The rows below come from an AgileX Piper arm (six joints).
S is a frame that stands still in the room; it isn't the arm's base.
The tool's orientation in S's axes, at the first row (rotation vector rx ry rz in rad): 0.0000, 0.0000, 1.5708
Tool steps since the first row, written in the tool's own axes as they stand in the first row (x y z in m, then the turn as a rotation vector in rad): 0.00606, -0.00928, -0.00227, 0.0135, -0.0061, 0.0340; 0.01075, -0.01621, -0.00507, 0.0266, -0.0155, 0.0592; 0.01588, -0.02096, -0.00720, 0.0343, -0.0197, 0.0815; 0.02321, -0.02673, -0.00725, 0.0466, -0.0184, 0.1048; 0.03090, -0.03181, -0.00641, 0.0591, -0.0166, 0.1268; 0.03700, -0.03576, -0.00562, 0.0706, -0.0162, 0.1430; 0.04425, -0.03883, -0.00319, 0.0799, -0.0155, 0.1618; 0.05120, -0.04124, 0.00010, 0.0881, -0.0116, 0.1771; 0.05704, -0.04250, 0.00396, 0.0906, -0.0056, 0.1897; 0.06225, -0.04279, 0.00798, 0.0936, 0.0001, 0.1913; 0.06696, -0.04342, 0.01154, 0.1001, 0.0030, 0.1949; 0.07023, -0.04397, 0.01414, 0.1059, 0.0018, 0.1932; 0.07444, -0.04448, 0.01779, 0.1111, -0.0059, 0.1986
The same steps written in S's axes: 0.00928, 0.00606, -0.00227, 0.0061, 0.0135, 0.0340; 0.01621, 0.01075, -0.00507, 0.0155, 0.0266, 0.0592; 0.02096, 0.01588, -0.00720, 0.0197, 0.0343, 0.0815; 0.02673, 0.02321, -0.00725, 0.0184, 0.0466, 0.1048; 0.03181, 0.03090, -0.00641, 0.0166, 0.0591, 0.1268; 0.03576, 0.03700, -0.00562, 0.0162, 0.0706, 0.1430; 0.03883, 0.04425, -0.00319, 0.0155, 0.0799, 0.1618; 0.04124, 0.05120, 0.00010, 0.0116, 0.0881, 0.1771; 0.04250, 0.05704, 0.00396, 0.0056, 0.0906, 0.1897; 0.04279, 0.06225, 0.00798, -0.0001, 0.0936, 0.1913; 0.04342, 0.06696, 0.01154, -0.0030, 0.1001, 0.1949; 0.04397, 0.07023, 0.01414, -0.0018, 0.1059, 0.1932; 0.04448, 0.07444, 0.01779, 0.0059, 0.1111, 0.1986
